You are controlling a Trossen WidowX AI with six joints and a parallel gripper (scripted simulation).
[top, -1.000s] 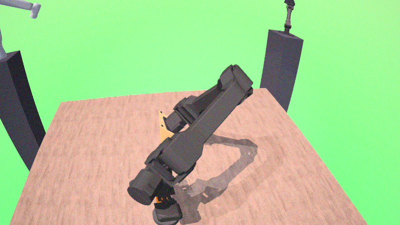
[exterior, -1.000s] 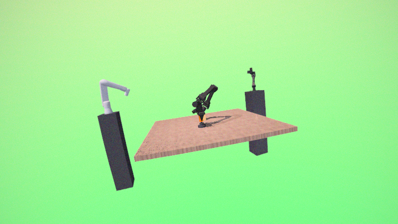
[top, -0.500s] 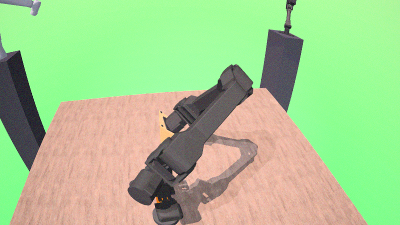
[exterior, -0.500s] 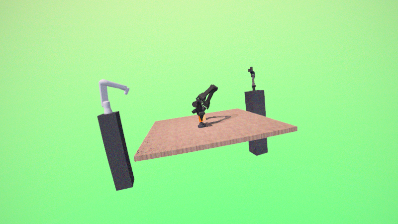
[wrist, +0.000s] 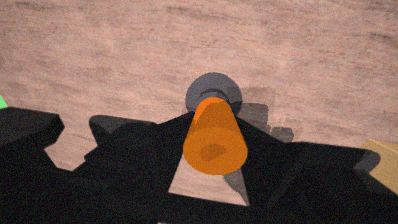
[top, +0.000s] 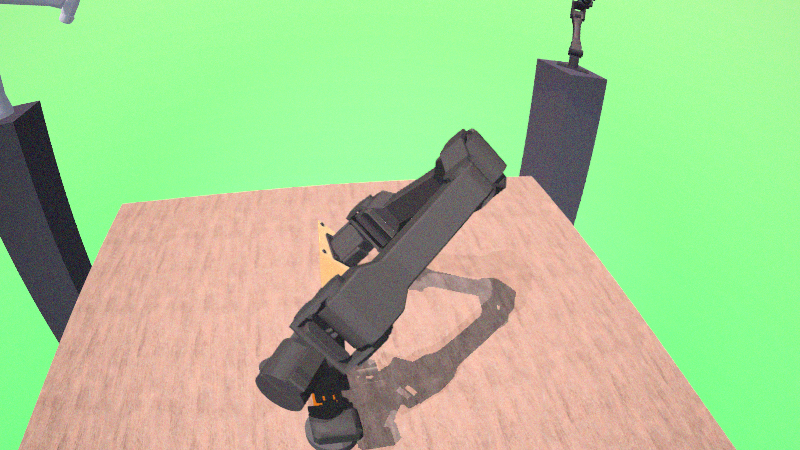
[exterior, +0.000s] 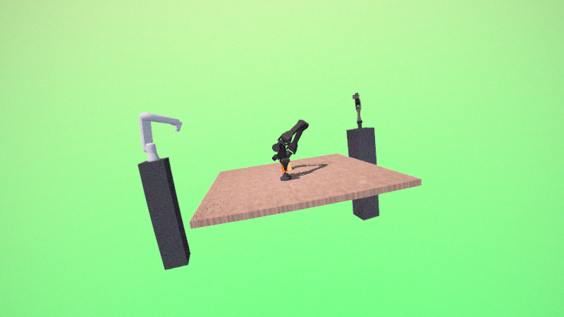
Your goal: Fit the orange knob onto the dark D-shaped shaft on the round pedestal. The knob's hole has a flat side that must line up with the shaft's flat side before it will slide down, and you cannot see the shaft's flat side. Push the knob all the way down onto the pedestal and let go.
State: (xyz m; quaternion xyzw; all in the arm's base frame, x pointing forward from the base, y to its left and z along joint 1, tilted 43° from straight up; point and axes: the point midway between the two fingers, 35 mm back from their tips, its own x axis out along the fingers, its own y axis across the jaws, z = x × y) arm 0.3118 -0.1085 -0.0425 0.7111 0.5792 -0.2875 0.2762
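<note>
My gripper tip is now 2 cm below the orange knob. Round my gripper tip: dark round pedestal 4 cm below.
</note>
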